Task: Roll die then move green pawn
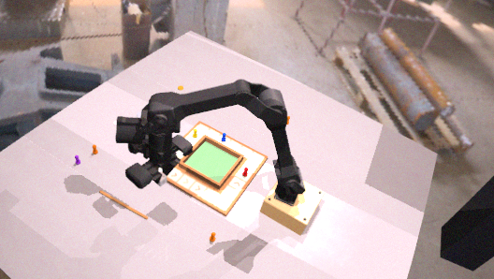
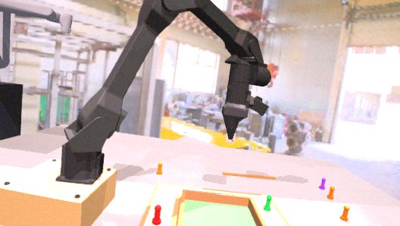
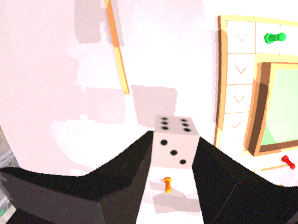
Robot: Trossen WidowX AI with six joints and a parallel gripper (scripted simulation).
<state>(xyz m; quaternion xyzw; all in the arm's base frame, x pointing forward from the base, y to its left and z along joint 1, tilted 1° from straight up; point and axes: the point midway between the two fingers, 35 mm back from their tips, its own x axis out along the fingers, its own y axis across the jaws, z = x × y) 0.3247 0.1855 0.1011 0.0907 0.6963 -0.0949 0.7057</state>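
Right now my gripper tip is 16 cm to the left of the green pawn, 10 cm above it and 6 cm short of it. Round my gripper tip: white die: right at my gripper tip; then thin orange stick: 13 cm below, 10 cm ahead, 6 cm to the left; then red pawn: 23 cm to the right, 17 cm behind, 10 cm below.
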